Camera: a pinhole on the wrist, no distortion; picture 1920 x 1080 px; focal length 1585.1 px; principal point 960.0 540.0 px. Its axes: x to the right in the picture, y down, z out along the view. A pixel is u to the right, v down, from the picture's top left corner.
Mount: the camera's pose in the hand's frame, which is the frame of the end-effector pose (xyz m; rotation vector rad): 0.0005 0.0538 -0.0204 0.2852 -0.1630 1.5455
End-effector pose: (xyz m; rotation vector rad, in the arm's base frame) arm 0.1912 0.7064 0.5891 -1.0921 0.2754 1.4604
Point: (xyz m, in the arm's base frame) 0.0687 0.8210 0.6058
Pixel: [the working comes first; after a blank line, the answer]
In the camera's frame: 0.0658 -0.0269 0.1575

1622.4 269.4
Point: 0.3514 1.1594 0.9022
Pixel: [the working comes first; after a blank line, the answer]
In the camera's frame: -0.2916 -0.0564 0.5496

119.1 377.2
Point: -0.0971 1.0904 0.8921
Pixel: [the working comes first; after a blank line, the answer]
In the camera's frame: 0.1437 0.0714 0.5654

1362.8 740.3
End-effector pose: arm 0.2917 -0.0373 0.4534 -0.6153 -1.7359 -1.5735
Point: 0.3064 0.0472 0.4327
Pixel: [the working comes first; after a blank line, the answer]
In the camera's frame: -0.0144 0.0426 0.1064

outside the picture
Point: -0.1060 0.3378 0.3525
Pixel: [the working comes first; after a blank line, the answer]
In the camera's frame: -0.2127 -0.0997 0.5551

352.7 255.2
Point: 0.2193 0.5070 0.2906
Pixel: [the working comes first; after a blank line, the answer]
In the camera's frame: 0.0297 0.1817 0.5732

1042.0 1042.6
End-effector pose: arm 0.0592 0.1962 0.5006 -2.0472 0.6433 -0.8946
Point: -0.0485 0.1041 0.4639
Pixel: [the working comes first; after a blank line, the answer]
In the camera's frame: 0.0143 0.0103 -0.0985

behind the camera
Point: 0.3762 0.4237 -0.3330
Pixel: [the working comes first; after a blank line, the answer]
In the camera's frame: 0.6442 0.3259 0.5504

outside the picture
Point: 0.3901 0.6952 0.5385
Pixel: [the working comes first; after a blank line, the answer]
In the camera's frame: -0.2538 0.1632 0.5739

259.1 990.7
